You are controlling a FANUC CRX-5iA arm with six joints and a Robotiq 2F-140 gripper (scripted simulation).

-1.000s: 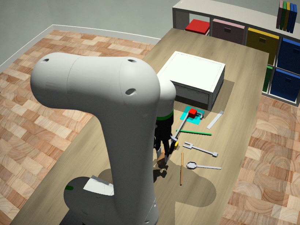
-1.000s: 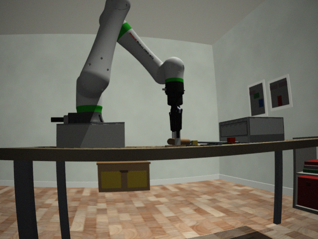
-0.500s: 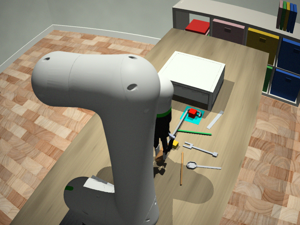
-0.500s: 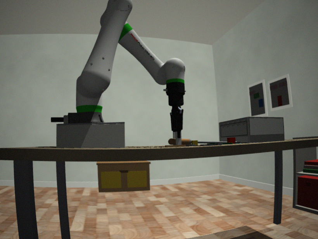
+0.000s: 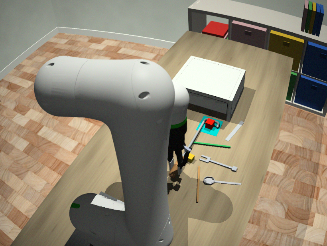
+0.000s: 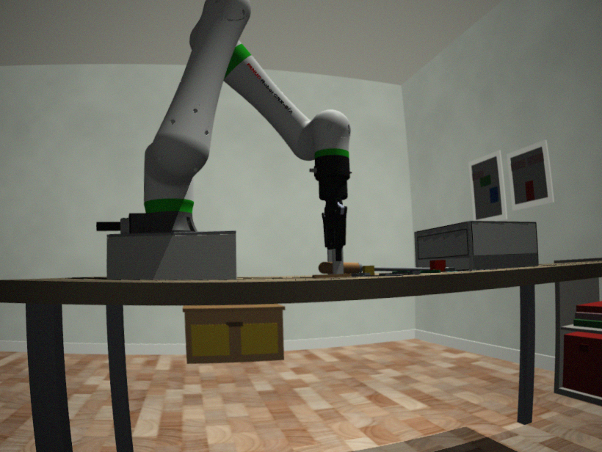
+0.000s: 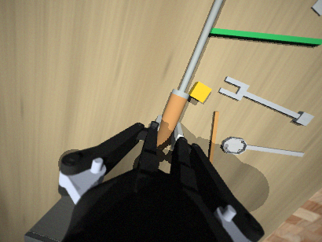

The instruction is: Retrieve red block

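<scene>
The yellow cube lies 7 cm ahead of my hand, 4 cm to the right of it and 3 cm below it. Also, from my hand: hook tool 14 cm ahead, 6 cm to the right, 2 cm below; grey spoon-like tool 1 cm behind, 17 cm to the right, 3 cm below; wooden stick 4 cm behind, 11 cm to the right, 3 cm below.
</scene>
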